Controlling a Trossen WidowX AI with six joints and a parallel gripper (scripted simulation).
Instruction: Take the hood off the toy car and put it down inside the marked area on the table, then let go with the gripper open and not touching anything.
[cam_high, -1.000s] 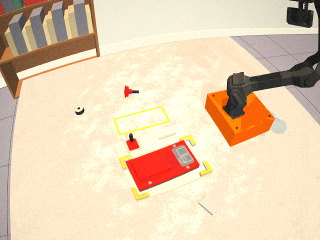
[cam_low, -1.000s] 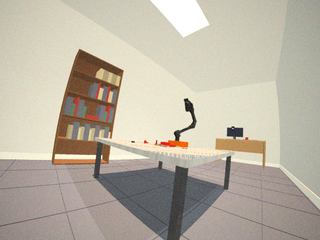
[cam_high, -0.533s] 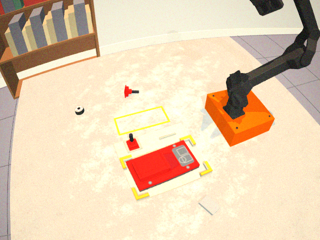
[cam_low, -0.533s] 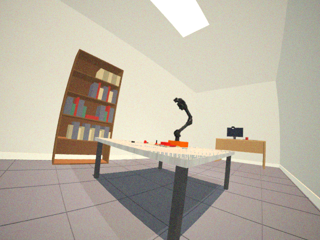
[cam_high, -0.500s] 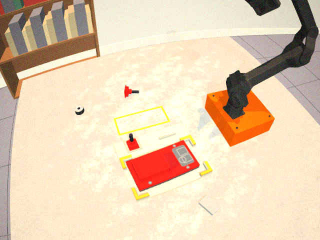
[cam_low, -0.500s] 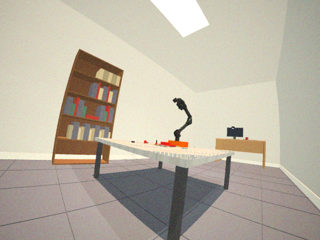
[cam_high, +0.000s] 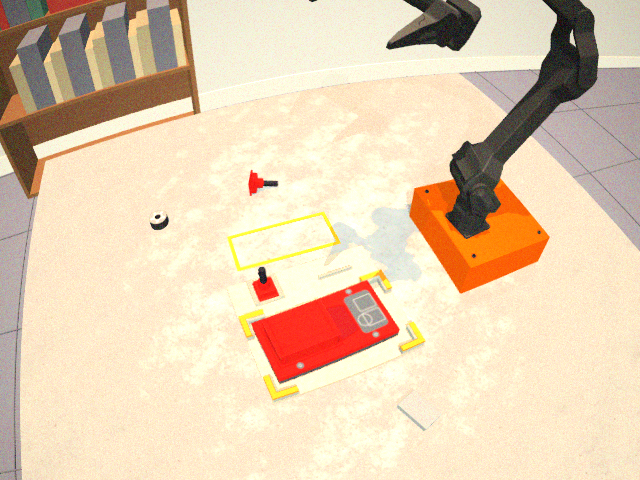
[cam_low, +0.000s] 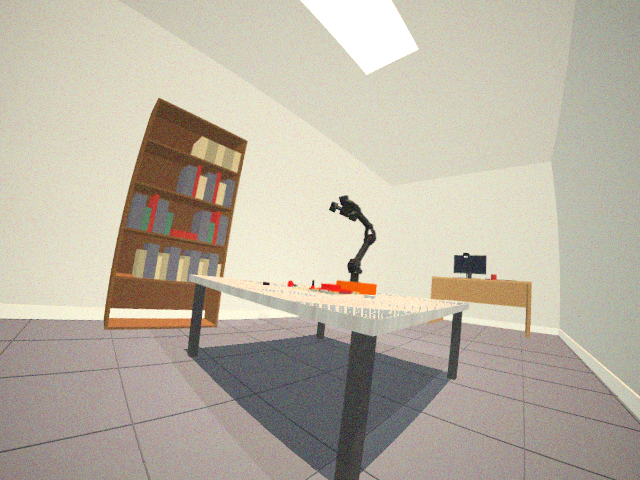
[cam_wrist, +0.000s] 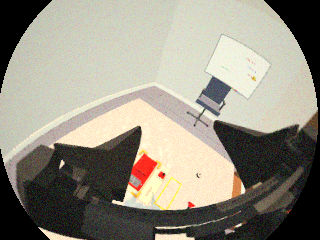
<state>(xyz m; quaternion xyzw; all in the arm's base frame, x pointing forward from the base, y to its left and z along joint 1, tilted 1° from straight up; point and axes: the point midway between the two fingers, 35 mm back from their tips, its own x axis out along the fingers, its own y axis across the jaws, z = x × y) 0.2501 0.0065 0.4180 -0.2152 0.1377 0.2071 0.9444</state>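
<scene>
Right now my gripper tip is 44 cm above the red hood, 7 cm short of it and 2 cm to the right of it. Also, from my gripper tip: wheel 47 cm below, 34 cm to the right, 21 cm ahead.
</scene>
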